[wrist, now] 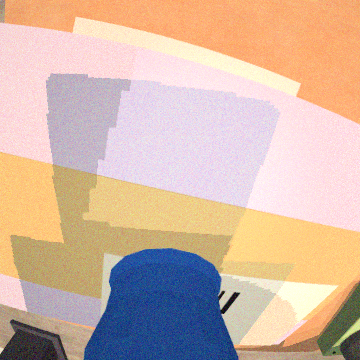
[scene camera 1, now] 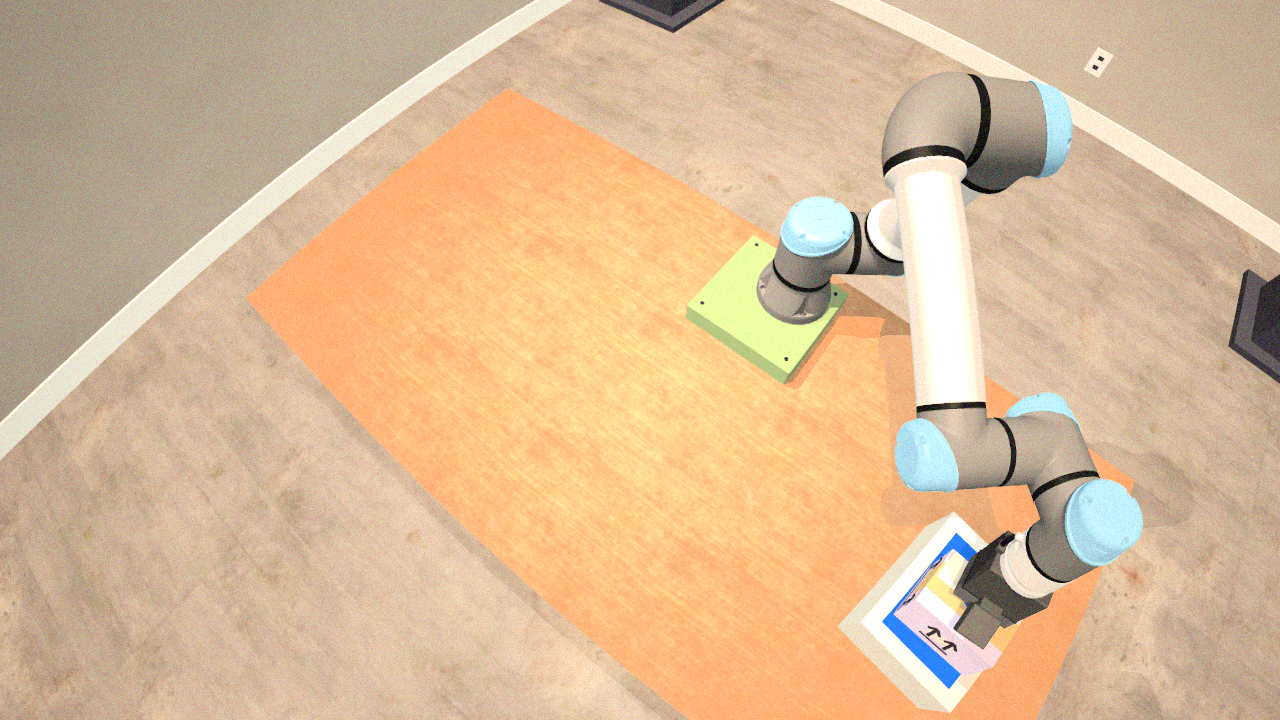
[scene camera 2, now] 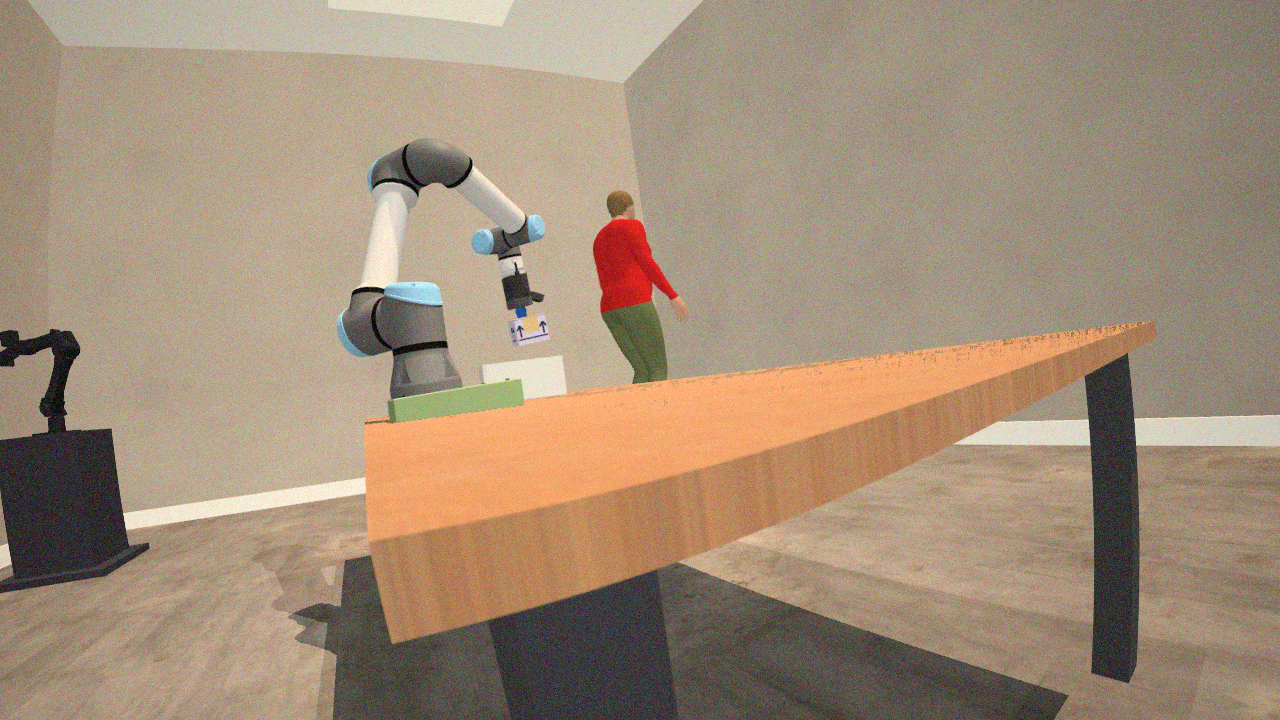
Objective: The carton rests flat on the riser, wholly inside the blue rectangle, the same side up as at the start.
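The pink, tan and white carton hangs under my suction cup, which is shut on its top. Its side arrows point up in scene camera 2, and it looks roughly level. The white riser stands below, with a visible gap under the carton in scene camera 2. In scene camera 1 the carton covers much of the blue rectangle; blue shows along its left and lower-left sides. The cup's contact is hidden there by the dark tool body.
The riser stands near one end of the orange wooden table. The arm's base is on a green plate. A person in a red top stands beyond the table. A black arm on a pedestal stands at the left.
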